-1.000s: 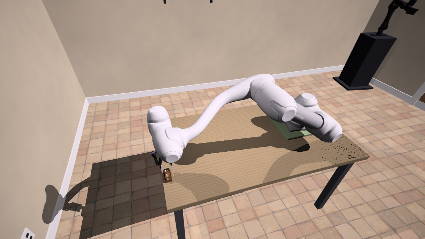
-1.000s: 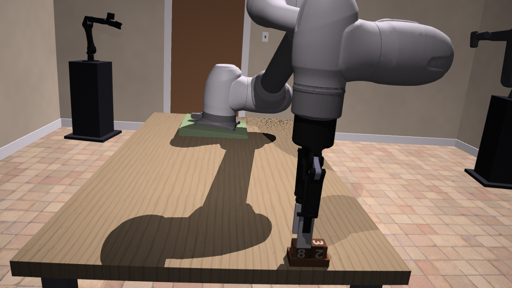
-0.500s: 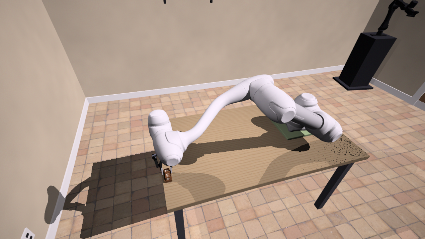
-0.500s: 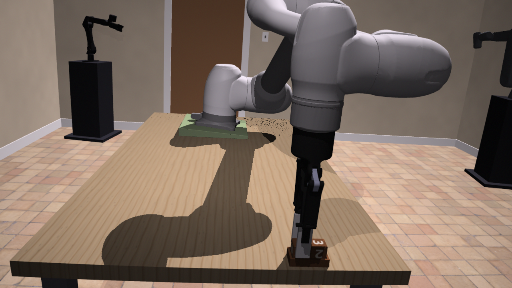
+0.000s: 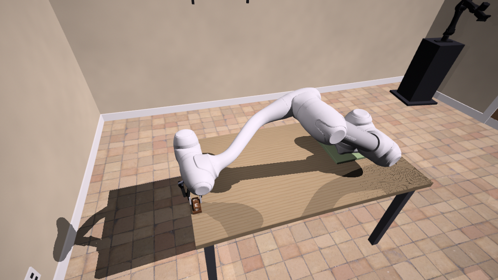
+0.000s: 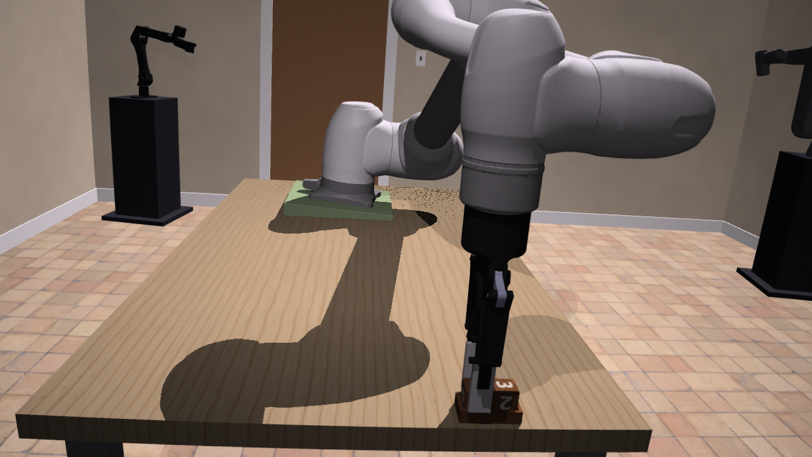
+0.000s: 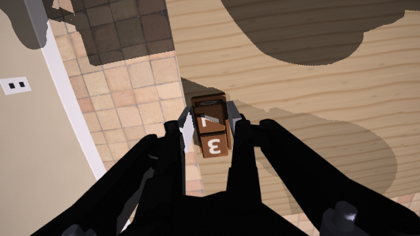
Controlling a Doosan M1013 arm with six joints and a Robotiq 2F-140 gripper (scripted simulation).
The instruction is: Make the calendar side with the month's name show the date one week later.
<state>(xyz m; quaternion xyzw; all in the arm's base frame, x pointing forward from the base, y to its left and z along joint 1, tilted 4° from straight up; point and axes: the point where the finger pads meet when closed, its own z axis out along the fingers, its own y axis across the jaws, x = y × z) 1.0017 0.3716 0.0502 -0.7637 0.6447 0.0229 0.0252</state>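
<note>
Right now the brown tray is 4 cm below my hand and 2 cm to the left of it.
</note>
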